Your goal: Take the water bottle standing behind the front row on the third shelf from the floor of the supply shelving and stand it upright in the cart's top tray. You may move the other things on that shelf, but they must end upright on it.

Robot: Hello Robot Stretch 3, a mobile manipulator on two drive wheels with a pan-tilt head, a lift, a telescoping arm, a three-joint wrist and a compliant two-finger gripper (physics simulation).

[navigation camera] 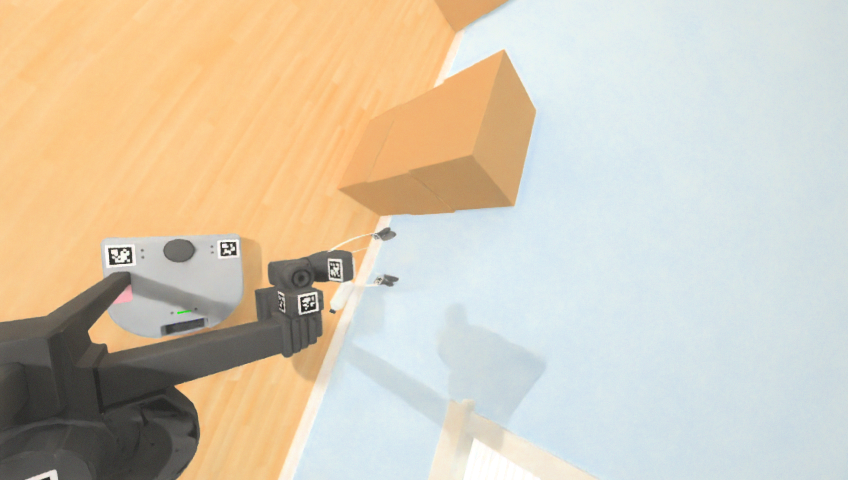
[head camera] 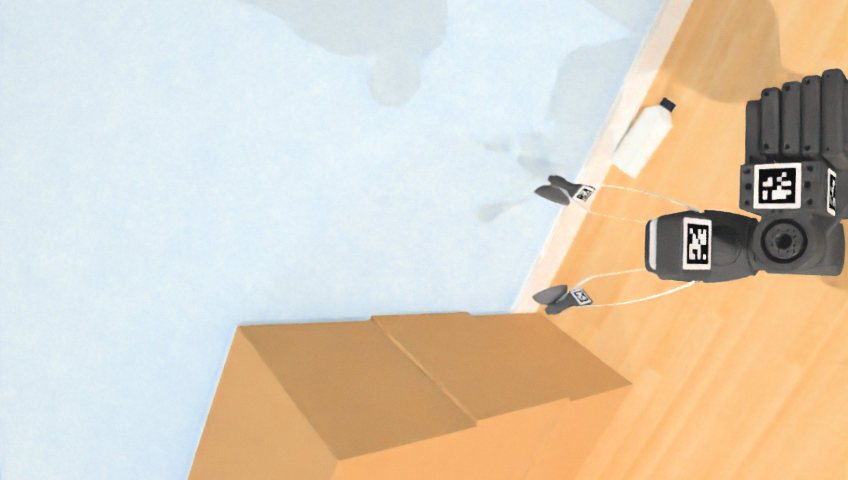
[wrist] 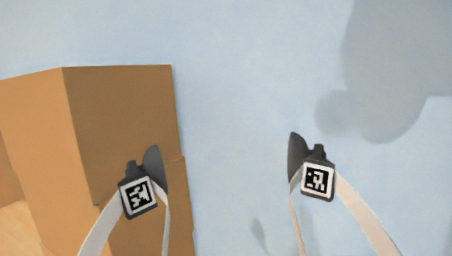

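Where they show: gripper, fingertip midpoint: (navigation camera: 395, 256) (head camera: 536, 244); robot's base, origin of the base link: (navigation camera: 178, 249).
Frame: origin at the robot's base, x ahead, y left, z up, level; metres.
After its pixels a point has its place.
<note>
My gripper (head camera: 552, 243) {x -0.016, y -0.419, z 0.709 m} (navigation camera: 386, 256) {x -0.016, y -0.419, z 0.709 m} (wrist: 225, 156) {x -0.016, y -0.419, z 0.709 m} is open, with its two fingers wide apart and no thing between them. It points at the blue wall, beside the stacked cardboard boxes. A white bottle (head camera: 643, 139) {x -0.271, y -0.599, z 0.046 m} (navigation camera: 342, 297) {x -0.282, y -0.601, z 0.046 m} with a dark cap lies on its side on the wooden floor along the baseboard. It is below and to one side of the gripper, partly hidden by the wrist in the navigation view. I cannot tell whether it is the task's water bottle. The supply shelving and the cart do not show in these views.
Cardboard boxes (head camera: 416, 368) {x 0.188, y -0.746, z 0.549 m} (navigation camera: 440, 142) {x 0.334, y -0.656, z 0.661 m} (wrist: 120, 125) stand against the blue wall (head camera: 238, 178) {x -0.087, y -0.785, z 0.871 m} (navigation camera: 684, 237) {x 0.021, y -0.841, z 1.256 m} (wrist: 240, 75), close to one finger. Part of another box (navigation camera: 470, 8) {x 1.563, y -1.533, z 0.194 m} shows farther along the wall. A window frame (navigation camera: 535, 455) {x -0.476, y -0.562, z 1.020 m} is at the navigation view's bottom. My base (navigation camera: 223, 285) {x -0.123, y -0.109, z 0.160 m} stands on the floor.
</note>
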